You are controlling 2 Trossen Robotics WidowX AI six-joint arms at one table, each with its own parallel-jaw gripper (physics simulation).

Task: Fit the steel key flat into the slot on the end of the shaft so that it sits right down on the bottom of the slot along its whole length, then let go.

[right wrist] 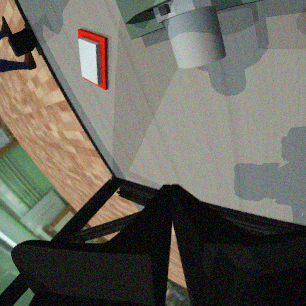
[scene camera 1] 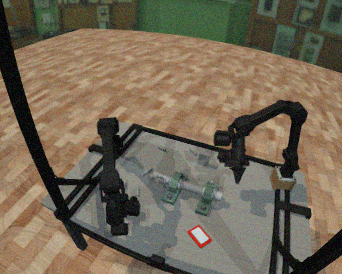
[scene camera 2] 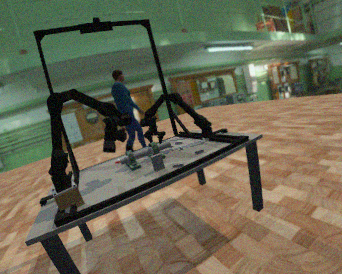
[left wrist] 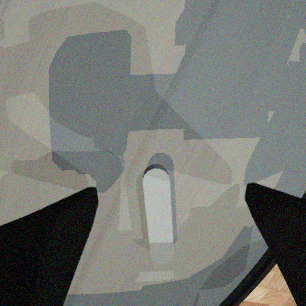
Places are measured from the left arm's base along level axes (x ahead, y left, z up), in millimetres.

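Pixels of known places: left gripper, fingertip midpoint: [left wrist: 172,193]; right gripper, fingertip midpoint: [right wrist: 170,191] [scene camera 1: 237,183]; left arm's base, origin of the base link: [scene camera 1: 115,154] [scene camera 2: 208,136]; right arm's base, origin of the base link: [scene camera 1: 286,173] [scene camera 2: 63,188].
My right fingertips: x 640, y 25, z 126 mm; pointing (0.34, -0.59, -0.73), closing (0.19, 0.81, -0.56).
Ahead of a thing's pixels: the offset from my right fingertips to its top centre.
A pale steel key @[dx -357, dy -337, dz -136 mm] [left wrist: 160,210] with a rounded upper end lies on the table in the left wrist view. My left gripper [scene camera 1: 120,231] [scene camera 2: 156,139] [left wrist: 172,193] is open above it, with a finger to each side and neither touching it. The grey shaft @[dx -207, dy -37, dz -69 mm] [scene camera 1: 190,188] [scene camera 2: 143,154] [right wrist: 197,45] lies across two green supports [scene camera 1: 173,189] [scene camera 2: 132,161]. Its slot cannot be made out in these views. My right gripper [scene camera 1: 238,180] [scene camera 2: 109,149] [right wrist: 170,191] is shut and empty, above the table off the shaft's right end in scene camera 1.
A red-edged white pad @[dx -52, dy -219, dz -132 mm] [scene camera 1: 200,236] [right wrist: 90,60] lies in front of the shaft in scene camera 1. A grey block @[dx -219, dy +186, dz -69 mm] [scene camera 1: 204,159] [scene camera 2: 158,162] stands on its other side. A tan box [scene camera 1: 281,180] [scene camera 2: 69,198] is at the right arm's base. Dark rails edge the table.
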